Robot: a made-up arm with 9 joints. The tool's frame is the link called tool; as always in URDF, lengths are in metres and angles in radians. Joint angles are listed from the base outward.
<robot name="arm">
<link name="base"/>
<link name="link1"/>
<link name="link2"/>
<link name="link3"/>
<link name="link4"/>
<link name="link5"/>
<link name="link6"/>
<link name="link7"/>
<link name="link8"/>
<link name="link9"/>
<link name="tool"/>
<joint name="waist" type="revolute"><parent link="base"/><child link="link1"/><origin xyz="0 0 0.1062"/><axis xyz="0 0 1"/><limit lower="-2.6" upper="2.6"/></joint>
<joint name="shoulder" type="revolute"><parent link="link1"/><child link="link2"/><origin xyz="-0.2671 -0.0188 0.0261" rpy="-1.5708 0 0"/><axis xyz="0 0 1"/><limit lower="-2.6" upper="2.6"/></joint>
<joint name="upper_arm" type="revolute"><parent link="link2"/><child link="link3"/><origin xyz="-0.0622 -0.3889 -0.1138" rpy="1.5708 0 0"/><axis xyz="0 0 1"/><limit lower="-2.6" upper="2.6"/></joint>
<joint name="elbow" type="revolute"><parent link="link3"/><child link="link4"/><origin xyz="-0.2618 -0.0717 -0.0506" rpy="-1.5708 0 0"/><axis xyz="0 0 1"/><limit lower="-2.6" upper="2.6"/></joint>
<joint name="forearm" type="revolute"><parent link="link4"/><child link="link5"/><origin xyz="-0.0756 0.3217 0.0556" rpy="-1.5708 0 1.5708"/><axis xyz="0 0 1"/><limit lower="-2.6" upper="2.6"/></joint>
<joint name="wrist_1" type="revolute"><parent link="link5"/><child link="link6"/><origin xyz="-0.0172 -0.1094 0.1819" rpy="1.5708 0 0"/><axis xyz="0 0 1"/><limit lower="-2.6" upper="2.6"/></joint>
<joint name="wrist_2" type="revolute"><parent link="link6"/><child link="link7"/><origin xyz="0.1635 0.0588 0.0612" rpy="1.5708 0 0"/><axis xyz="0 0 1"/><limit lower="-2.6" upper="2.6"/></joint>
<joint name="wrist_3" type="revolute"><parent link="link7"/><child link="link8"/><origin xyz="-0.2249 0.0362 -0.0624" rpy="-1.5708 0 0"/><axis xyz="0 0 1"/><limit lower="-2.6" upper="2.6"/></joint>
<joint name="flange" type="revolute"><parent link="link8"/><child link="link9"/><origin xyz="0.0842 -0.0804 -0.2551" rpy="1.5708 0 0"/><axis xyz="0 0 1"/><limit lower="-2.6" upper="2.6"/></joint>
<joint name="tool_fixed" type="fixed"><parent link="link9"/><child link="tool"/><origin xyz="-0.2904 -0.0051 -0.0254" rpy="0 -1.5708 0"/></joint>
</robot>
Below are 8 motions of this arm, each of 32 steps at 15 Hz.
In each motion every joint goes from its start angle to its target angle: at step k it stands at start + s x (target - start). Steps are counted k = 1, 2, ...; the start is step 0. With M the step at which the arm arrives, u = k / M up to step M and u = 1 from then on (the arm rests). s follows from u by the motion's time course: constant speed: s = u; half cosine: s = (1 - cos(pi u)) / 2; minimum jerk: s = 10 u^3 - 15 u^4 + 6 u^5.
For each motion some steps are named. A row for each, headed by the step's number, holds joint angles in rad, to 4 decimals.
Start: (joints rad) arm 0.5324 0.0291 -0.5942 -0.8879 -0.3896 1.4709 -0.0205 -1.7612 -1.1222
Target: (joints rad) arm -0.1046 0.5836 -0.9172 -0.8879 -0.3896 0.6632 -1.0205 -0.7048 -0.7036
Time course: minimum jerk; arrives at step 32
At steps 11, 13, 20, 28, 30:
11: 0.3887 0.1542 -0.6671 -0.8879 -0.3896 1.2887 -0.2460 -1.5229 -1.0278
13: 0.3233 0.2111 -0.7002 -0.8879 -0.3896 1.2057 -0.3488 -1.4144 -0.9848
20: 0.0707 0.4310 -0.8283 -0.8879 -0.3896 0.8855 -0.7453 -0.9955 -0.8188
28: -0.0944 0.5747 -0.9120 -0.8879 -0.3896 0.6762 -1.0044 -0.7218 -0.7103
30: -0.1032 0.5824 -0.9165 -0.8879 -0.3896 0.6650 -1.0183 -0.7071 -0.7045

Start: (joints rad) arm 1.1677 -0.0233 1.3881 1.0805 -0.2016 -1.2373 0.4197 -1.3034 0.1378
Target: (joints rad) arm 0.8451 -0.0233 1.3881 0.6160 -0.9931 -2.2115 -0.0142 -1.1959 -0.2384
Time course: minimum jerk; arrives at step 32
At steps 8, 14, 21, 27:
8: 1.1343 -0.0233 1.3881 1.0324 -0.2835 -1.3381 0.3748 -1.2923 0.0989
14: 1.0438 -0.0233 1.3881 0.9021 -0.5056 -1.6114 0.2531 -1.2621 -0.0067
21: 0.9179 -0.0233 1.3881 0.7208 -0.8146 -1.9918 0.0837 -1.2201 -0.1535
27: 0.8547 -0.0233 1.3881 0.6298 -0.9695 -2.1825 -0.0013 -1.1991 -0.2272

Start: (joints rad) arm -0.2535 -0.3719 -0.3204 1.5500 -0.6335 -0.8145 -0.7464 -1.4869 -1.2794
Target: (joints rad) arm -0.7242 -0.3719 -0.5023 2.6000 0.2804 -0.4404 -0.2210 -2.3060 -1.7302
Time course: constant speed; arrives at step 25
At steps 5, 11, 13, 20, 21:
5: -0.3476 -0.3719 -0.3568 1.7600 -0.4507 -0.7397 -0.6413 -1.6507 -1.3696
11: -0.4606 -0.3719 -0.4004 2.0120 -0.2314 -0.6499 -0.5152 -1.8473 -1.4778
13: -0.4983 -0.3719 -0.4150 2.0960 -0.1583 -0.6200 -0.4732 -1.9128 -1.5138
20: -0.6301 -0.3719 -0.4659 2.3900 0.0976 -0.5152 -0.3261 -2.1422 -1.6400
21: -0.6489 -0.3719 -0.4732 2.4320 0.1342 -0.5003 -0.3051 -2.1749 -1.6581

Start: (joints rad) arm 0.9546 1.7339 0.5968 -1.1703 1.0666 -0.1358 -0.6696 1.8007 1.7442
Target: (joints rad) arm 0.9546 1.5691 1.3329 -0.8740 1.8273 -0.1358 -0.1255 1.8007 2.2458
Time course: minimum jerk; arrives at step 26
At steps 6, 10, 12, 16, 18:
6: 0.9546 1.7200 0.6588 -1.1453 1.1307 -0.1358 -0.6237 1.8007 1.7865
10: 0.9546 1.6859 0.8112 -1.0840 1.2881 -0.1358 -0.5112 1.8007 1.8903
12: 0.9546 1.6633 0.9120 -1.0434 1.3923 -0.1358 -0.4366 1.8007 1.9590
16: 0.9546 1.6171 1.1185 -0.9603 1.6058 -0.1358 -0.2839 1.8007 2.0997
18: 0.9546 1.5977 1.2053 -0.9254 1.6954 -0.1358 -0.2198 1.8007 2.1588

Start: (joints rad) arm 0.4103 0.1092 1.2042 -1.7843 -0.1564 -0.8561 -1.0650 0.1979 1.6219
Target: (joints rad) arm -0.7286 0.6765 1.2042 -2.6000 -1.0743 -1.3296 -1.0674 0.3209 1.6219
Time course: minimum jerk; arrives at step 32
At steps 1, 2, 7, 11, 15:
1: 0.4100 0.1094 1.2042 -1.7845 -0.1567 -0.8562 -1.0650 0.1979 1.6219
2: 0.4078 0.1105 1.2042 -1.7861 -0.1584 -0.8572 -1.0650 0.1982 1.6219
7: 0.3268 0.1508 1.2042 -1.8441 -0.2237 -0.8908 -1.0652 0.2069 1.6219
11: 0.1534 0.2372 1.2042 -1.9683 -0.3634 -0.9629 -1.0655 0.2256 1.6219
15: -0.0926 0.3597 1.2042 -2.1445 -0.5617 -1.0652 -1.0661 0.2522 1.6219

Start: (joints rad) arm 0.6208 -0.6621 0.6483 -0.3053 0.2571 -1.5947 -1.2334 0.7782 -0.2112
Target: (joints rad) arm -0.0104 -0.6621 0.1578 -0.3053 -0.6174 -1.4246 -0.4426 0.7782 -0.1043
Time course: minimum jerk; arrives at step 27
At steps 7, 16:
7: 0.5491 -0.6621 0.5926 -0.3053 0.1578 -1.5754 -1.1436 0.7782 -0.1991
16: 0.1981 -0.6621 0.3198 -0.3053 -0.3285 -1.4808 -0.7038 0.7782 -0.1396

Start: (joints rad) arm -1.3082 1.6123 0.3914 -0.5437 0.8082 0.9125 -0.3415 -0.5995 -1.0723
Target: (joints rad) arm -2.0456 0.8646 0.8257 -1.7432 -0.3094 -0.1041 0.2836 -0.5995 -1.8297
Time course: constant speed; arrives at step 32
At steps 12, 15, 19, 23, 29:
12: -1.5847 1.3319 0.5543 -0.9935 0.3891 0.5313 -0.1071 -0.5995 -1.3563
15: -1.6539 1.2618 0.5950 -1.1060 0.2843 0.4360 -0.0485 -0.5995 -1.4273
19: -1.7460 1.1684 0.6493 -1.2559 0.1446 0.3089 0.0297 -0.5995 -1.5220
23: -1.8382 1.0749 0.7036 -1.4058 0.0049 0.1818 0.1078 -0.5995 -1.6167
29: -1.9765 0.9347 0.7850 -1.6307 -0.2046 -0.0088 0.2250 -0.5995 -1.7587

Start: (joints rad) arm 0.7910 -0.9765 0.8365 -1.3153 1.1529 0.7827 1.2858 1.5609 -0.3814
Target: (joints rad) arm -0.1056 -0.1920 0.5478 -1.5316 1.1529 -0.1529 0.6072 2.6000 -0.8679
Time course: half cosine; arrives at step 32
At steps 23, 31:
23: 0.0583 -0.3354 0.6006 -1.4921 1.1529 0.0181 0.7313 2.4100 -0.7790
31: -0.1034 -0.1939 0.5485 -1.5311 1.1529 -0.1506 0.6088 2.5975 -0.8667

